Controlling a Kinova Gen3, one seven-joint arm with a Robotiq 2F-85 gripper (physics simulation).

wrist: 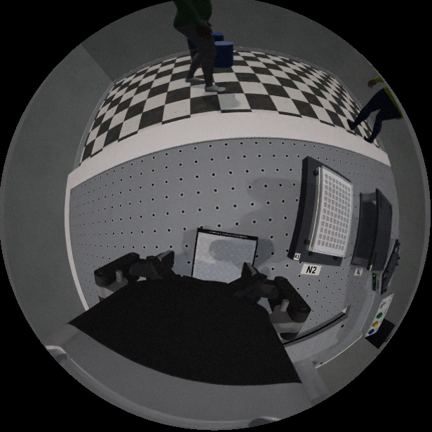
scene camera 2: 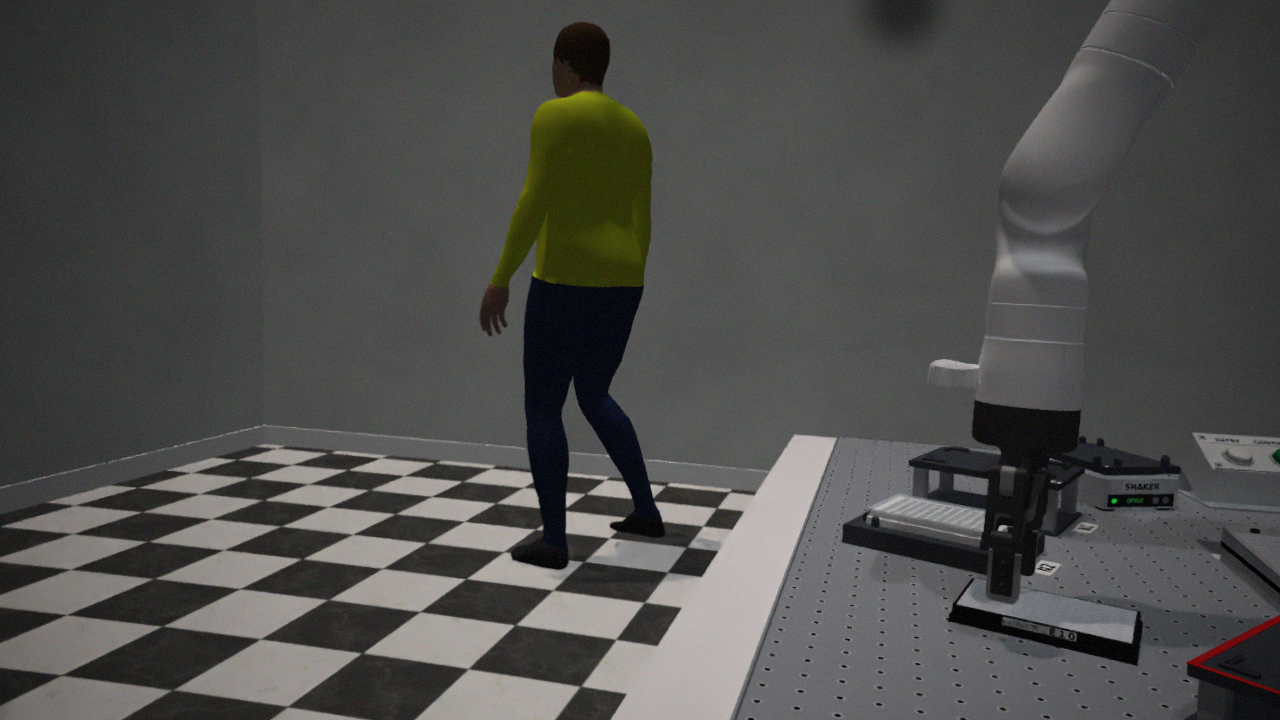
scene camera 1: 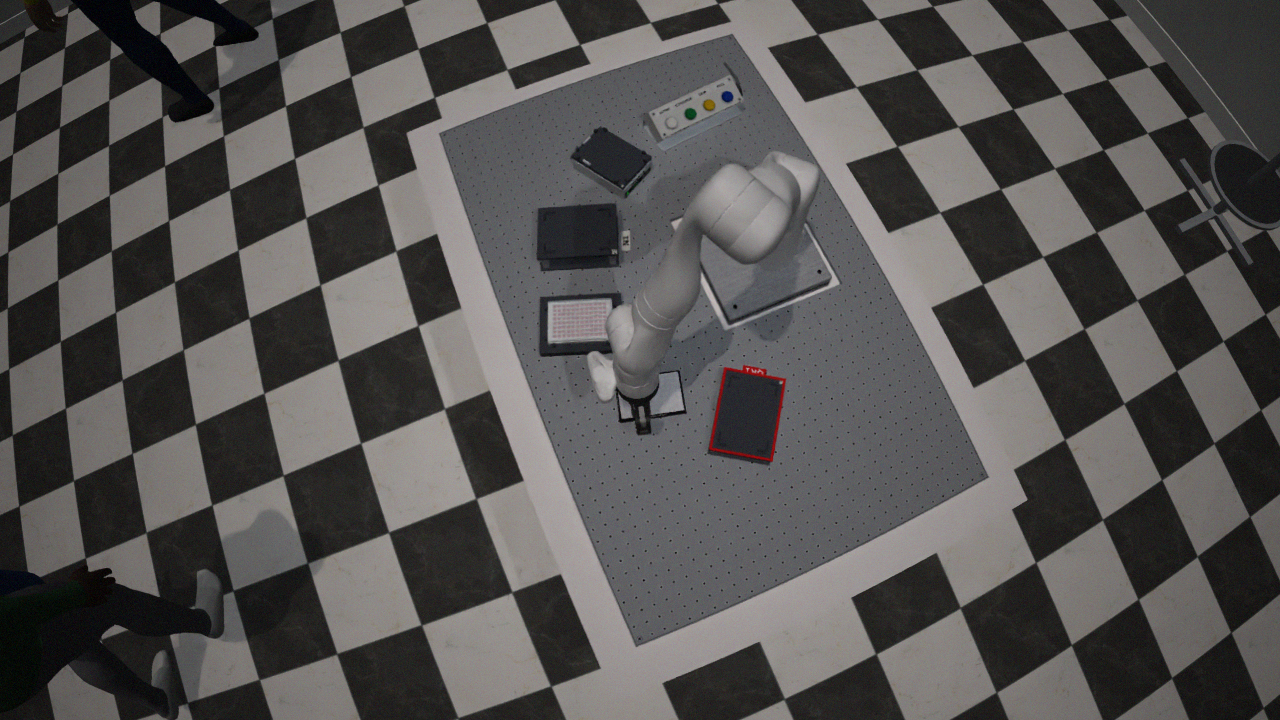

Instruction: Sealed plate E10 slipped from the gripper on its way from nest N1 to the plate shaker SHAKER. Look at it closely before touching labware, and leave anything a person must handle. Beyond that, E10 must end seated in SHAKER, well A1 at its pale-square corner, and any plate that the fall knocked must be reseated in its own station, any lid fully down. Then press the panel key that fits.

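Places are measured from the arm's base along level axes (x right, y ahead, z up), in metres.
Where they show: gripper, between the fingertips: [scene camera 2: 1011,586].
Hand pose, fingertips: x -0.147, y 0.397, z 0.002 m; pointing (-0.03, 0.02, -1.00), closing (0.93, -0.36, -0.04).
Note:
Each offset is from my fingertips to the top centre of the thing. "spot": to the spot under its first point.
Plate E10 @(dx +0.009, dy -0.029, dz -0.017 m) [scene camera 1: 669,395] [scene camera 2: 1105,617] [wrist: 220,252] lies flat on the table, clear-white top up, dark skirt, its E10 label on the side in scene view 2. My gripper [scene camera 1: 642,420] [scene camera 2: 1004,577] [wrist: 207,264] is open and empty, pointing down over E10; its exact height is unclear. A plate with pinkish wells @(dx +0.205, dy +0.018, dz +0.005 m) [scene camera 1: 580,320] [scene camera 2: 930,514] [wrist: 334,212] lies in nest N2 @(spot: dx +0.190, dy +0.106, dz -0.012 m) [scene camera 1: 544,349] [scene camera 2: 868,535] [wrist: 298,235]; I cannot tell if it sits fully down. The SHAKER @(spot: dx +0.494, dy -0.210, dz +0.023 m) [scene camera 1: 611,159] [scene camera 2: 1141,489] bears no plate; its display is green. The key panel @(dx +0.534, dy -0.442, dz +0.052 m) [scene camera 1: 680,114] [wrist: 377,319] has white, green, yellow and blue keys.
A raised dark nest @(dx +0.372, dy -0.065, dz +0.032 m) [scene camera 1: 577,231] [scene camera 2: 953,460] [wrist: 381,230] stands between N2 and the SHAKER. A red-edged dark station @(dx -0.121, dy -0.166, dz +0.012 m) [scene camera 1: 747,416] [scene camera 2: 1253,667] stands on E10's other side. The robot's base plate [scene camera 1: 778,291] is behind. People [scene camera 2: 590,197] [wrist: 200,42] stand off the table.

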